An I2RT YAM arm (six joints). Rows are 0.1 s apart.
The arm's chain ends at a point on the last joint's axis. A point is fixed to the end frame.
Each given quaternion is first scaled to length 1.
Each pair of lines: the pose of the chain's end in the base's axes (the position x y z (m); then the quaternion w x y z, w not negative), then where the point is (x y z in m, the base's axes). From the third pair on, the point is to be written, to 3 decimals.
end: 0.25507 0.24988 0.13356 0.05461 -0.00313 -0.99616 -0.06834
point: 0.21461 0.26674 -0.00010
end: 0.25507 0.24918 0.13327 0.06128 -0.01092 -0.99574 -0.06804
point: 0.21294 0.26647 0.00018
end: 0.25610 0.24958 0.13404 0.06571 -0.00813 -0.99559 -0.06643
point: 0.213 0.266 0.001
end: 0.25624 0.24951 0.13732 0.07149 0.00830 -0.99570 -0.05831
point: 0.211 0.263 0.005
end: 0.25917 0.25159 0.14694 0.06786 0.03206 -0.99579 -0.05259
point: 0.215 0.262 0.014
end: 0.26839 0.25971 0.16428 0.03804 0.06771 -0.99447 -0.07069
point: 0.232 0.273 0.029
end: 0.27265 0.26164 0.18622 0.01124 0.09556 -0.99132 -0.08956
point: 0.242 0.279 0.050
